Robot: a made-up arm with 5 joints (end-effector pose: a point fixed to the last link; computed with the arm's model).
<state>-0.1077 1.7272 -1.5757 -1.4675 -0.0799</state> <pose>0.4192 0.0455 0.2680 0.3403 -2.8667 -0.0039</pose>
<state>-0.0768 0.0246 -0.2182 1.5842 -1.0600</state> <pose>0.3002 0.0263 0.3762 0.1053 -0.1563 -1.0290</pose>
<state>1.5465 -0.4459 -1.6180 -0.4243 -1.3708</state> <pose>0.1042 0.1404 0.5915 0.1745 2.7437 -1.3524</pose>
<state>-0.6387 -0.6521 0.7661 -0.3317 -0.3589</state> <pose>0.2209 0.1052 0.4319 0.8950 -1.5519 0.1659</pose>
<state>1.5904 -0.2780 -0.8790 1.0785 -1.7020</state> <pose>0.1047 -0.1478 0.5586 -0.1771 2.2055 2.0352</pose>
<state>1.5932 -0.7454 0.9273 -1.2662 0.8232</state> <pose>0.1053 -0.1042 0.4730 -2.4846 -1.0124 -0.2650</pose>
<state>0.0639 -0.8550 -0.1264 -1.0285 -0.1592</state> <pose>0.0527 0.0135 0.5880 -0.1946 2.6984 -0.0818</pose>
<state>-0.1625 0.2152 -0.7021 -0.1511 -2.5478</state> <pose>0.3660 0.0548 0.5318 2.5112 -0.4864 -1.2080</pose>
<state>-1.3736 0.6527 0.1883 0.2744 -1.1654</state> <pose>0.1415 0.2769 0.2081 0.4385 -0.1246 0.1568</pose>
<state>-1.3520 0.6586 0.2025 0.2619 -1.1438</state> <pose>0.1471 0.2741 0.2053 0.4284 -0.1319 0.1568</pose>
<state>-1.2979 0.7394 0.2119 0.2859 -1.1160</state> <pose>0.1593 0.2620 0.1832 0.3148 -0.1112 0.1320</pose>
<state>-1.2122 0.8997 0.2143 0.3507 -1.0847</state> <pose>0.1737 0.2348 0.1442 0.0978 -0.0411 0.0787</pose>
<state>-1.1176 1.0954 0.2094 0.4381 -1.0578</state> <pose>0.1805 0.1956 0.1043 -0.1543 0.0762 0.0111</pose>
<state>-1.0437 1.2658 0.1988 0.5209 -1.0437</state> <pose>0.1773 0.1590 0.0771 -0.3634 0.1998 -0.0480</pose>
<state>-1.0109 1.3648 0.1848 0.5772 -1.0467</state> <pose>0.1714 0.1387 0.0648 -0.4833 0.2752 -0.0823</pose>
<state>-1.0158 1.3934 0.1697 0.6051 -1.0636</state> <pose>0.1682 0.1349 0.0617 -0.5225 0.2901 -0.0936</pose>
